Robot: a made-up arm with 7 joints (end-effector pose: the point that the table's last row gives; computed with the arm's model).
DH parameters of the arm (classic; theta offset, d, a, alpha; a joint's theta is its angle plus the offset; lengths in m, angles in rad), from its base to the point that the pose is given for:
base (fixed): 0 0.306 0.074 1.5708
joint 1: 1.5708 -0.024 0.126 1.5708
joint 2: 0 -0.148 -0.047 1.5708
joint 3: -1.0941 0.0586 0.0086 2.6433
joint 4: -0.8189 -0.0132 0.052 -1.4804
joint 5: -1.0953 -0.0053 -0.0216 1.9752
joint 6: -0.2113 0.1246 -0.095 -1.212
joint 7: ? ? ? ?
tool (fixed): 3.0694 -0.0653 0 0
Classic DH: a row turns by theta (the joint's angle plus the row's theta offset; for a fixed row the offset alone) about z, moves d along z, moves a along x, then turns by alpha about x.
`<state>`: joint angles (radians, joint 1 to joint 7).
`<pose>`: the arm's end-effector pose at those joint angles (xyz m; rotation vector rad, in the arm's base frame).
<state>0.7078 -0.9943 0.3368 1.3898 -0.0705 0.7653 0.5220</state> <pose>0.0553 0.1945 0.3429 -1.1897 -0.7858 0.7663</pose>
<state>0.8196 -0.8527 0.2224 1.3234 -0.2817 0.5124 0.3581</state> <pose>0.0532 0.2219 0.2868 -1.2902 -0.6391 1.0015</pose>
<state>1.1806 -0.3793 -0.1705 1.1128 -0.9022 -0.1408 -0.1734</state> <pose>0.0140 0.2529 0.1422 -2.1976 -0.2865 1.3908</pose>
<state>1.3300 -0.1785 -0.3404 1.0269 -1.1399 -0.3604 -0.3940</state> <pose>0.0173 0.2383 0.1148 -2.7067 -0.0929 1.1303</pose>
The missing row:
joint 7: -0.6865 -0.0475 -0.1155 2.9283
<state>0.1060 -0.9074 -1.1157 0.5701 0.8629 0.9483 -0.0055</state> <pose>-0.0240 0.1486 0.4287 -1.3085 -0.7479 1.1701</pose>
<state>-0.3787 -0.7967 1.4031 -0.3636 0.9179 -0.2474 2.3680</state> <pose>-0.1875 -0.1139 0.5096 1.7364 -2.4756 0.0585</pose>
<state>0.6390 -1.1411 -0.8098 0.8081 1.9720 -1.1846 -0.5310</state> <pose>-0.1006 -0.1134 0.1509 0.2816 0.4951 -0.0407</pose>
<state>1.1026 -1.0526 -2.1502 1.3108 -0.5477 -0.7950 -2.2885</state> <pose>-0.0952 0.0077 0.1309 -1.5178 1.7469 -1.1436</pose>
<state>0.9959 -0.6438 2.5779 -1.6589 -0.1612 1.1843 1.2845</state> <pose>-0.0685 0.2960 0.1361 -1.4593 -1.6562 1.4264</pose>
